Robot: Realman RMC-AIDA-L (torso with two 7-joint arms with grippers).
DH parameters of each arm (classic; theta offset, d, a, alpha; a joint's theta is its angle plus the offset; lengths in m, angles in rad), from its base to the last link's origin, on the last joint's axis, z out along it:
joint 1: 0 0.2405 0 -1.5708
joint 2: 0 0 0 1.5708
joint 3: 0 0.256 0 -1.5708
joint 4: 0 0 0 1.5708
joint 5: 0 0.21 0 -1.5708
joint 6: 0 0 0 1.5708
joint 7: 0 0.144 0 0
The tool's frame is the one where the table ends.
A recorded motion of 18 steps. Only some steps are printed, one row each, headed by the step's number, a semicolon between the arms.
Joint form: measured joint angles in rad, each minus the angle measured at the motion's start. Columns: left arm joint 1, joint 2, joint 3, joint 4, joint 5, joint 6, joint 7; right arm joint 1, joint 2, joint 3, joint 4, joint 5, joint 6, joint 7.
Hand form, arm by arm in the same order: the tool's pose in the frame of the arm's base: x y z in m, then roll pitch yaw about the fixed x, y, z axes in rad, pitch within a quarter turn. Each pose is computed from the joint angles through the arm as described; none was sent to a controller.
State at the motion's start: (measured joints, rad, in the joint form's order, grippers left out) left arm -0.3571 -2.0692 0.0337 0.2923 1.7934 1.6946 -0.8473; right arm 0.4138 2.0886 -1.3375 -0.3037 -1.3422 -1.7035 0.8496
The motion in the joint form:
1: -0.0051 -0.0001 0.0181 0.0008 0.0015 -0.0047 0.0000; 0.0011 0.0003 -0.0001 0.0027 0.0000 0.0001 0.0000
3: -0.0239 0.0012 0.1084 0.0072 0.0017 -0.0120 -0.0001; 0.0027 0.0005 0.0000 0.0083 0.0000 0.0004 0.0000
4: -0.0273 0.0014 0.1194 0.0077 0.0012 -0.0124 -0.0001; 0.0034 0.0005 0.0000 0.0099 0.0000 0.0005 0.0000
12: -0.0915 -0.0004 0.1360 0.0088 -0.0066 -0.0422 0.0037; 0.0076 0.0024 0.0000 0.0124 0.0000 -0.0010 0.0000
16: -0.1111 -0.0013 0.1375 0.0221 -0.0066 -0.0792 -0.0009; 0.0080 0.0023 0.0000 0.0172 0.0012 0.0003 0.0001
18: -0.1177 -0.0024 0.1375 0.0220 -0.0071 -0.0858 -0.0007; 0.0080 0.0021 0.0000 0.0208 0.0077 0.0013 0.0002
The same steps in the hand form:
1: -0.3277 0.2745 0.0413 -2.0538 -1.0389 -0.1294; 0.2415 0.2345 -0.0718 3.0866 0.8143 -0.2318
3: -0.3180 0.2802 0.0315 -2.1976 -1.0074 -0.0622; 0.2418 0.2342 -0.0723 3.0825 0.8137 -0.2381
4: -0.3164 0.2812 0.0303 -2.2135 -1.0037 -0.0570; 0.2418 0.2341 -0.0724 3.0814 0.8135 -0.2396
12: -0.2998 0.3032 0.0278 -2.2245 -0.9875 -0.0925; 0.2404 0.2344 -0.0731 3.0766 0.8157 -0.2402
16: -0.2985 0.3125 0.0286 -2.2222 -0.9648 -0.0812; 0.2410 0.2342 -0.0735 3.0748 0.8151 -0.2464
18: -0.2970 0.3149 0.0280 -2.2221 -0.9633 -0.0818; 0.2412 0.2345 -0.0733 3.0778 0.8187 -0.2506

